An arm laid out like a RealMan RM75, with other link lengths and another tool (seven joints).
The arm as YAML. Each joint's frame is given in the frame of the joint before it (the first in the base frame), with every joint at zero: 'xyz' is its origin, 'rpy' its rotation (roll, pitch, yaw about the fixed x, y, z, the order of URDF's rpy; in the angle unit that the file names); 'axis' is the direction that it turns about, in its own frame. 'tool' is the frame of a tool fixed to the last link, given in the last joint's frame.
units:
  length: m
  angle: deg
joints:
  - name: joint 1
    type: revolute
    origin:
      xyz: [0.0, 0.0, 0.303]
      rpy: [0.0, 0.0, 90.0]
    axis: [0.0, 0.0, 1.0]
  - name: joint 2
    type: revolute
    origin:
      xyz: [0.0, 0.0, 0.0]
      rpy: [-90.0, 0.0, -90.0]
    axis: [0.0, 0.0, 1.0]
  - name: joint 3
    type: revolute
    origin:
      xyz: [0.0, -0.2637, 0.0]
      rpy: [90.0, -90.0, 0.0]
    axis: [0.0, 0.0, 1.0]
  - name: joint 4
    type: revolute
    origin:
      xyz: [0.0, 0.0, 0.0]
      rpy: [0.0, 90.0, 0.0]
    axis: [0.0, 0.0, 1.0]
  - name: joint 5
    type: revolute
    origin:
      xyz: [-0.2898, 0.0, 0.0]
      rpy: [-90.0, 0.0, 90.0]
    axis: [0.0, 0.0, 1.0]
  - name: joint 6
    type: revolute
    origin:
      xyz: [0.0, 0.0, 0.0]
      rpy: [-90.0, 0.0, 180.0]
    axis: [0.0, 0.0, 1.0]
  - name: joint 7
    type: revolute
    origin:
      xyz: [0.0, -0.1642, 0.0]
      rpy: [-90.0, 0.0, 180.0]
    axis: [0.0, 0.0, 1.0]
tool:
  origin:
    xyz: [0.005, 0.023, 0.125]
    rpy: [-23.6, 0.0, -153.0]
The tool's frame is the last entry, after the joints.
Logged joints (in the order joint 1, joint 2, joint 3, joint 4, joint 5, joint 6, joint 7), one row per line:
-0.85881 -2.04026 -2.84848 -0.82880 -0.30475 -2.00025 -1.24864
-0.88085 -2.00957 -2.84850 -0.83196 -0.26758 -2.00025 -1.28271
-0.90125 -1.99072 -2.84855 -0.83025 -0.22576 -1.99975 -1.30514
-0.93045 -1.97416 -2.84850 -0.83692 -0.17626 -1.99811 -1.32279
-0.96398 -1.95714 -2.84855 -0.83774 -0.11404 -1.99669 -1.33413
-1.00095 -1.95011 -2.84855 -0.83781 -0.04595 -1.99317 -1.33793
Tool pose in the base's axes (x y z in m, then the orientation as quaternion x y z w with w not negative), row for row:
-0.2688 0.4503 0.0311 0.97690 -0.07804 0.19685 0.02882
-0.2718 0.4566 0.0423 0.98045 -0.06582 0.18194 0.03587
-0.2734 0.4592 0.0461 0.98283 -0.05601 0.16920 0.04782
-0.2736 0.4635 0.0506 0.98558 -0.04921 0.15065 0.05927
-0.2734 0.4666 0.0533 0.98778 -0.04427 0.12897 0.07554
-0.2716 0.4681 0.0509 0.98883 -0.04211 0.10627 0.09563
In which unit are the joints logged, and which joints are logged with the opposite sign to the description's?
The joints are logged in radians. Opposite sign: joint 3, joint 6.
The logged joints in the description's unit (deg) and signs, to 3 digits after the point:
-49.206 -116.898 163.206 -47.487 -17.461 114.606 -71.542
-50.469 -115.140 163.207 -47.668 -15.331 114.606 -73.494
-51.638 -114.060 163.210 -47.570 -12.935 114.577 -74.779
-53.311 -113.111 163.207 -47.952 -10.099 114.483 -75.790
-55.232 -112.136 163.210 -47.999 -6.534 114.402 -76.440
-57.350 -111.733 163.210 -48.003 -2.633 114.200 -76.658

